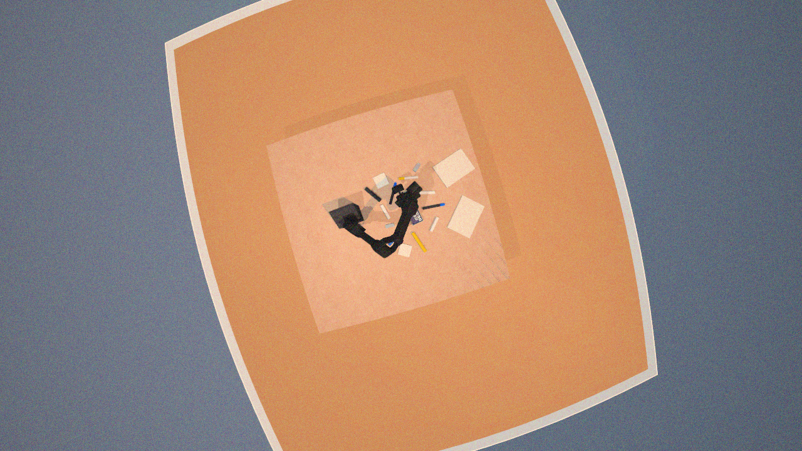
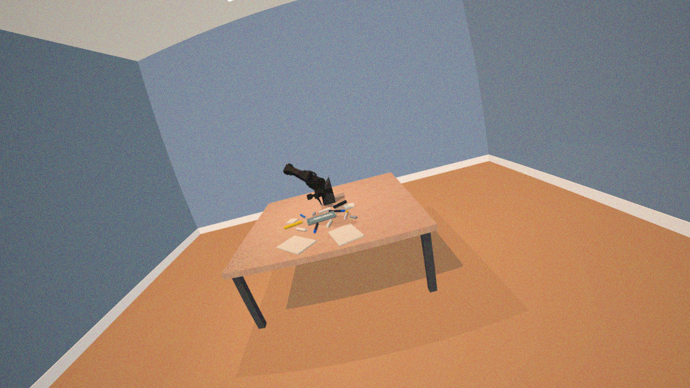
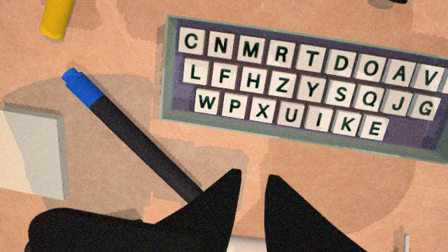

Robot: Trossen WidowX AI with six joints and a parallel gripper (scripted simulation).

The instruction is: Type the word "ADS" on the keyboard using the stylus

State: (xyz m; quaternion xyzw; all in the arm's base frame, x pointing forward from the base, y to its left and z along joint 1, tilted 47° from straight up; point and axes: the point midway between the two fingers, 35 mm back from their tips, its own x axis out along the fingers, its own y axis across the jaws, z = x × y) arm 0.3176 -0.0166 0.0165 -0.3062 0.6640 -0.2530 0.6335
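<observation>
The grey piece lies 13 cm behind my gripper tip, 9 cm to the right of it and 9 cm below it. Round my gripper tip: small white pad 19 cm to the left, 9 cm below, 8 cm behind; then yellow cylinder 25 cm to the right, 9 cm below.
</observation>
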